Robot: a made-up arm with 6 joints.
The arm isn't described. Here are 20 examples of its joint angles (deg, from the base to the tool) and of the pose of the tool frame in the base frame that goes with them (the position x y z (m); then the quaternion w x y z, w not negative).
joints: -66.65 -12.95 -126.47 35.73 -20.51 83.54
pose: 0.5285 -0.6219 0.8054 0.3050 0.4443 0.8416 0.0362
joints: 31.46 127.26 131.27 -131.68 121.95 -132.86
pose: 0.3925 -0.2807 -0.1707 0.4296 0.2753 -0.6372 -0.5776
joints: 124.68 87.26 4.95 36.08 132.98 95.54
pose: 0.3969 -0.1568 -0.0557 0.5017 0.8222 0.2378 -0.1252
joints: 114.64 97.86 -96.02 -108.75 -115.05 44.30
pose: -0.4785 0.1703 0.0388 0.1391 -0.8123 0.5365 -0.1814
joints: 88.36 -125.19 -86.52 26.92 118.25 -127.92
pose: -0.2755 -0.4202 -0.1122 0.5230 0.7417 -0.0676 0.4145
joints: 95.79 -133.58 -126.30 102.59 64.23 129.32
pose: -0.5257 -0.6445 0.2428 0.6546 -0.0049 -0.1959 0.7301
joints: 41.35 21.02 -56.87 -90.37 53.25 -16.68
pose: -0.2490 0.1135 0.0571 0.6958 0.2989 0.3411 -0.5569
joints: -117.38 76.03 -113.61 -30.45 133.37 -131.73
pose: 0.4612 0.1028 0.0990 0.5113 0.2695 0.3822 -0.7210
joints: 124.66 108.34 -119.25 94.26 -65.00 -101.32
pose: -0.3787 0.4943 -0.8296 0.0910 0.1101 -0.1889 -0.9715
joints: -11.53 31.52 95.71 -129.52 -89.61 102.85
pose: -0.2677 0.1648 0.0105 0.1394 0.8101 -0.5618 -0.0936
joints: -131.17 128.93 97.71 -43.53 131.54 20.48
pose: -0.2488 0.2315 0.2234 0.7129 -0.3944 0.0544 -0.5773
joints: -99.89 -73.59 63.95 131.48 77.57 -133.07
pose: -0.0075 -0.8168 0.6086 0.9341 -0.2204 0.0714 0.2718
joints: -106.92 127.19 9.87 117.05 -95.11 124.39
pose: -0.4346 0.2096 -0.7163 0.8510 0.1723 -0.2588 0.4233
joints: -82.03 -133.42 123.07 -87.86 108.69 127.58
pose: 0.1287 0.0075 0.4637 0.0840 0.5394 -0.7764 0.3151
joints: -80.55 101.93 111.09 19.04 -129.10 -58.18
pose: 0.2930 0.9029 0.0896 0.1920 0.2879 -0.6225 0.7020
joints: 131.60 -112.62 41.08 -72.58 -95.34 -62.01
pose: 0.2536 0.0103 0.0055 0.4582 0.2875 -0.0555 -0.8392
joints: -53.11 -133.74 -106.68 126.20 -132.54 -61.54
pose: 0.8397 0.1872 0.5916 0.1294 -0.9419 0.1970 0.2393
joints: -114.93 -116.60 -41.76 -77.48 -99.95 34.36
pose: 0.0803 0.2301 -0.1139 0.8912 -0.0764 -0.0600 -0.4431
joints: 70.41 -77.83 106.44 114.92 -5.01 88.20
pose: -0.4798 0.5979 0.8778 0.5879 -0.1423 0.7429 0.2867
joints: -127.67 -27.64 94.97 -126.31 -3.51 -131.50
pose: 0.2843 -0.1503 0.2774 0.0785 -0.4723 -0.5655 0.6716
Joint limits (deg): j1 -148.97..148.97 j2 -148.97..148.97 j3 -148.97..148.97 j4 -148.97..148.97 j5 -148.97..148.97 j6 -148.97..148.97
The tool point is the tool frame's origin. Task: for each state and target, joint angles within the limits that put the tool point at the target. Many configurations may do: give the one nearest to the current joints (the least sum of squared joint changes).
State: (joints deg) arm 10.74 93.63 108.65 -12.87 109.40 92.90
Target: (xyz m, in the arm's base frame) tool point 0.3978 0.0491 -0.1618
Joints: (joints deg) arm -12.91 72.07 91.29 5.98 118.72 87.36
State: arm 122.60 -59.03 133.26 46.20 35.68 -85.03
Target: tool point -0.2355 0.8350 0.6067
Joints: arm 118.08 -102.41 129.14 57.16 39.29 -79.03
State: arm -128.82 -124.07 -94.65 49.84 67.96 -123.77
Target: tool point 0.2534 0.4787 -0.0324
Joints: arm -104.77 -118.18 -106.09 22.52 78.95 -121.19
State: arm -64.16 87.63 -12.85 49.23 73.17 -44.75
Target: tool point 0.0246 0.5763 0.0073
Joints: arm -35.89 112.49 28.19 42.22 65.66 -45.30
